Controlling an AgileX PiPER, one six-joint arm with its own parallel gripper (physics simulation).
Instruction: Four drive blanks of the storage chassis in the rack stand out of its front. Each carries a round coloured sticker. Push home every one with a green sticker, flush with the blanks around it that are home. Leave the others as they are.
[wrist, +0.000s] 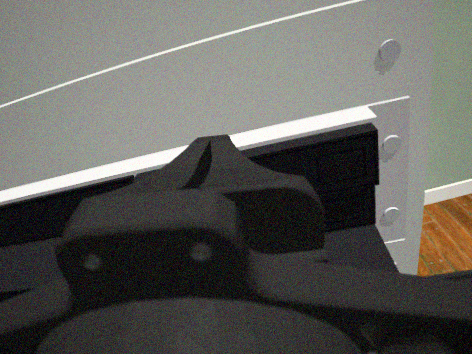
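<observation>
My gripper (215, 157) is shut, its fingertips together against the dark upper row of the storage chassis, just below the white edge. To its right, a black drive blank (342, 162) shows a narrow strip of its top face and stands slightly forward of the black front (350, 207) under it. To the left, another dark section (65, 204) of the upper row is partly covered by the gripper. Below right, a dark flat surface (357, 245) juts forward. No coloured sticker shows; the gripper hides the middle of the chassis front. Whether the fingertips touch a blank I cannot tell.
A grey panel (150, 110) with a white line fills the area above the chassis. The rack's light side rail (397, 185) with round bolt heads (391, 144) stands at the right. Beyond it are a green wall (452, 100), a white skirting board (450, 191) and a wooden floor (447, 230).
</observation>
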